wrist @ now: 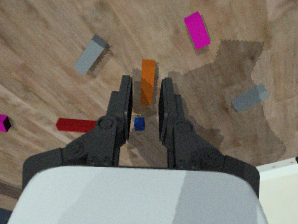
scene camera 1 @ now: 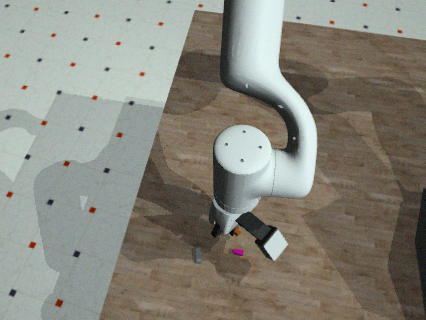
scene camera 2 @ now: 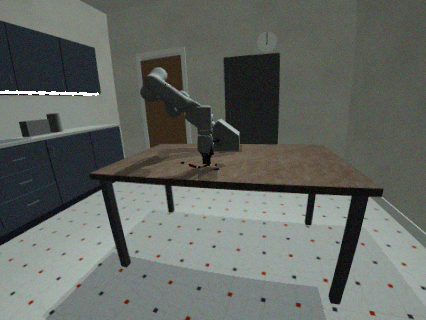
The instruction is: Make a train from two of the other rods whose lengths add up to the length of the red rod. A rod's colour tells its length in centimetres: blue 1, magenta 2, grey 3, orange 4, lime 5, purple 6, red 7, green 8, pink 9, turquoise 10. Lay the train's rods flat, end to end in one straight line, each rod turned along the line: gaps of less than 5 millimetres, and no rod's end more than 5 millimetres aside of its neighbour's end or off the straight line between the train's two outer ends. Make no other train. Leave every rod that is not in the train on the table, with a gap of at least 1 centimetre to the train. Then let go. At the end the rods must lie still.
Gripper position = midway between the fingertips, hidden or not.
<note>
I see my gripper (scene camera 1: pixel 232 226).
My gripper shows as well in the wrist view (wrist: pixel 146 91).
</note>
